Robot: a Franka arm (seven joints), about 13 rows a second.
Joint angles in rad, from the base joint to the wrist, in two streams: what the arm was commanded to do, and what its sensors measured. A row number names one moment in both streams.
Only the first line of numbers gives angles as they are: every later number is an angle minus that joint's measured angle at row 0.
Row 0, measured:
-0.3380, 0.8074, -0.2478, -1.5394, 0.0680, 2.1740, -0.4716
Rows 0 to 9, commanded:
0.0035, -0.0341, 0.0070, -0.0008, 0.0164, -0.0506, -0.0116
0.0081, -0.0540, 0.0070, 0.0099, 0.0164, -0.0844, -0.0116
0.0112, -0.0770, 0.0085, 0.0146, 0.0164, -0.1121, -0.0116
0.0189, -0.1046, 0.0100, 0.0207, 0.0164, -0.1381, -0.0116
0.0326, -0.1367, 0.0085, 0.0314, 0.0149, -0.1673, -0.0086
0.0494, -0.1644, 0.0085, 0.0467, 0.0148, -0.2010, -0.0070
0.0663, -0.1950, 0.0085, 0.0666, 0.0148, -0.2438, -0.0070
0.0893, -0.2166, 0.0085, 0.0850, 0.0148, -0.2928, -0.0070
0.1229, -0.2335, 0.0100, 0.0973, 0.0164, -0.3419, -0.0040
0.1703, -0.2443, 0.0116, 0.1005, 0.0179, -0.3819, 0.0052
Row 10, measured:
0.1007, -0.2140, 0.0146, 0.0936, 0.0014, -0.3082, 0.0001
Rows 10 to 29, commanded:
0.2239, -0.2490, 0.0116, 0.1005, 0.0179, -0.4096, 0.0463
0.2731, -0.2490, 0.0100, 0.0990, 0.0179, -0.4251, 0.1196
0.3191, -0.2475, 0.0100, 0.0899, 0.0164, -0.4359, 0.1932
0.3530, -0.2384, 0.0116, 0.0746, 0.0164, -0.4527, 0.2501
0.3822, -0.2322, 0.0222, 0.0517, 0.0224, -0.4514, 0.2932
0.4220, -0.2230, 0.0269, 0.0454, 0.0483, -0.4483, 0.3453
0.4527, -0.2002, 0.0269, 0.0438, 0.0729, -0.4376, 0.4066
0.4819, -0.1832, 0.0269, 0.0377, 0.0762, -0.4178, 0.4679
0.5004, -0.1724, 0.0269, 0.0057, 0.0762, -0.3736, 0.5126
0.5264, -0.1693, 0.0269, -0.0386, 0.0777, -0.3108, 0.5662
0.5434, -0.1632, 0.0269, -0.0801, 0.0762, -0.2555, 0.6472
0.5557, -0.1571, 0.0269, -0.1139, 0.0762, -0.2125, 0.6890
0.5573, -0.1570, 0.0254, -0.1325, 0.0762, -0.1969, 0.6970
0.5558, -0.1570, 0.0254, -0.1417, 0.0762, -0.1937, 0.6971
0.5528, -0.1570, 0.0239, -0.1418, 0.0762, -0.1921, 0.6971
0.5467, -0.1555, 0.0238, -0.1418, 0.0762, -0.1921, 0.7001
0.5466, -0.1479, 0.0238, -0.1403, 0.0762, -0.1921, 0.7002
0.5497, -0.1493, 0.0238, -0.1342, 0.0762, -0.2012, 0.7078
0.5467, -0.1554, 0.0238, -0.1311, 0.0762, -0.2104, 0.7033
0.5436, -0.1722, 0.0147, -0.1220, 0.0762, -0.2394, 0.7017
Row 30, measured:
0.5446, -0.1323, 0.0250, -0.1223, 0.0563, -0.1997, 0.6829
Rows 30 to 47, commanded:
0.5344, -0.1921, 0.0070, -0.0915, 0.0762, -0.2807, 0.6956
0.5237, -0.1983, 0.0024, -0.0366, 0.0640, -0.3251, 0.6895
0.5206, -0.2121, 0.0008, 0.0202, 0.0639, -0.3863, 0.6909
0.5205, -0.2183, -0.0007, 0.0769, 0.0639, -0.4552, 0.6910
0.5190, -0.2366, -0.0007, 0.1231, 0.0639, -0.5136, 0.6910
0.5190, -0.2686, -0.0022, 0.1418, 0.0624, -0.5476, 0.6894
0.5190, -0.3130, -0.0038, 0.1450, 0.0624, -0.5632, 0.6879
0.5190, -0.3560, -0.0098, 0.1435, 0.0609, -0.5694, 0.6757
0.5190, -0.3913, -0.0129, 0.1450, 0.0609, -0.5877, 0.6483
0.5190, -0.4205, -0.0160, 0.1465, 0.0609, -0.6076, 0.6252
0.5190, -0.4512, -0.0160, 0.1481, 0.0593, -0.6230, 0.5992
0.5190, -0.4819, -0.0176, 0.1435, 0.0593, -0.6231, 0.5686
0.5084, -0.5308, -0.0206, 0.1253, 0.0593, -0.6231, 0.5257
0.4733, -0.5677, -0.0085, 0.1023, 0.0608, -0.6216, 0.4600
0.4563, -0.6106, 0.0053, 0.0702, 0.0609, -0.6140, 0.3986
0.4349, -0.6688, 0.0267, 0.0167, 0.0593, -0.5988, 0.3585
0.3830, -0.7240, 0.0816, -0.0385, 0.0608, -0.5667, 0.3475
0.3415, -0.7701, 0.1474, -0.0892, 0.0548, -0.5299, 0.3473
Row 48, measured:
0.4119, -0.6335, 0.0410, 0.0711, 0.0560, -0.6051, 0.3718
